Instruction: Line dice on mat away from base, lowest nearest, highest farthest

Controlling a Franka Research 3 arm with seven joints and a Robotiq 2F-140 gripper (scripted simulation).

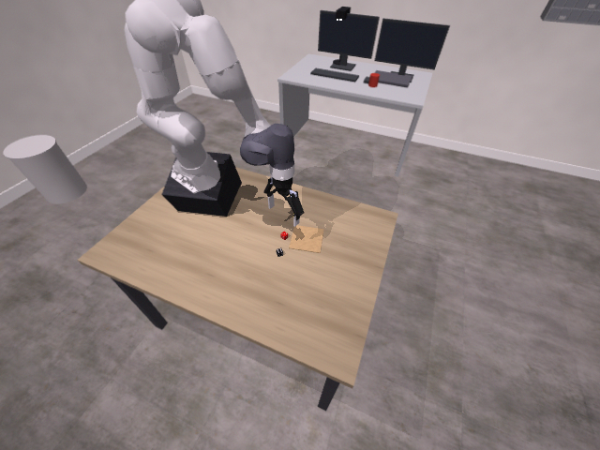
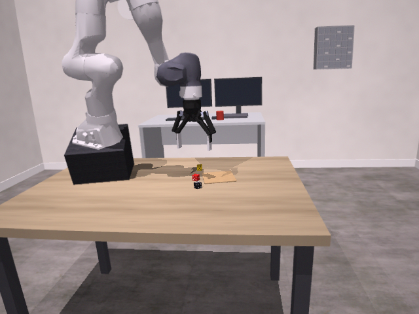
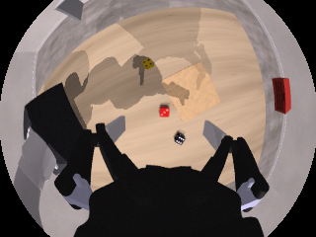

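My gripper is now 14 cm above the red die. The rest, counted from my hand: yellow die: 1 cm behind, 14 cm to the left, 14 cm below; black die: 3 cm ahead, 9 cm to the right, 14 cm below; tan mat: 10 cm ahead, 4 cm to the left, 15 cm below.
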